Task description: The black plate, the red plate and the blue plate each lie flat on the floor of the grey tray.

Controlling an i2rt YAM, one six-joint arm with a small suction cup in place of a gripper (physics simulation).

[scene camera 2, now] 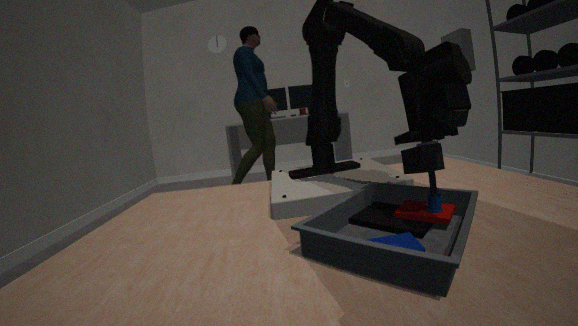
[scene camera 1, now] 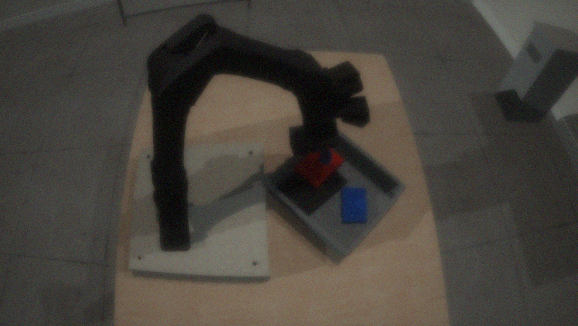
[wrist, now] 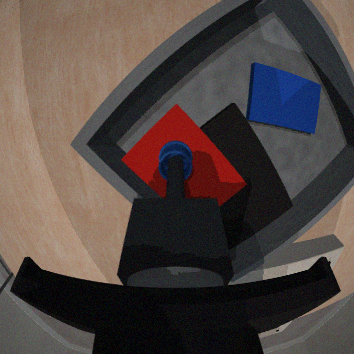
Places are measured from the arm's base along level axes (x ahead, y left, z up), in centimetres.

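Where they show: hand, its tool point: [scene camera 2: 435,215] [scene camera 1: 327,161] [wrist: 174,148]; arm's base, origin of its link: [scene camera 2: 324,171] [scene camera 1: 173,209].
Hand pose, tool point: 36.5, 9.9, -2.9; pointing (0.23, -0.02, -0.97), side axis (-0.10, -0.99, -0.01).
Each offset is from my tool point to the top centre of the thing, as dx, dy, dz. Level surfaces: height alone.
The grey tray @(+0.7, -8.4, +3.4) [scene camera 1: 300,220] [scene camera 2: 375,262] [wrist: 112,107] holds all three plates. The black plate @(-4.8, -5.7, -0.2) [scene camera 1: 310,199] [scene camera 2: 377,218] [wrist: 255,170] lies flat on its floor. The blue plate @(+4.3, -11.9, -0.3) [scene camera 1: 354,205] [scene camera 2: 400,241] [wrist: 284,100] lies flat on the floor, apart from the other two. The red plate @(-2.0, -0.8, +0.8) [scene camera 1: 315,172] [scene camera 2: 415,212] [wrist: 175,122] overlaps part of the black plate, near the tray wall. My suction cup [scene camera 1: 326,157] [scene camera 2: 434,204] [wrist: 175,161] touches the red plate's top and is shut on it. The arm hides part of the red plate in the wrist view.
The tray walls stand close around the red plate. The arm's pale base board [scene camera 1: 227,250] [scene camera 2: 292,200] is beside the tray on the wooden table @(dz -1.6) [scene camera 1: 380,280] [scene camera 2: 175,250]. A person [scene camera 2: 250,80] stands behind the table, near a desk [scene camera 2: 285,132]. A shelf rack [scene camera 2: 499,125] stands at the right.
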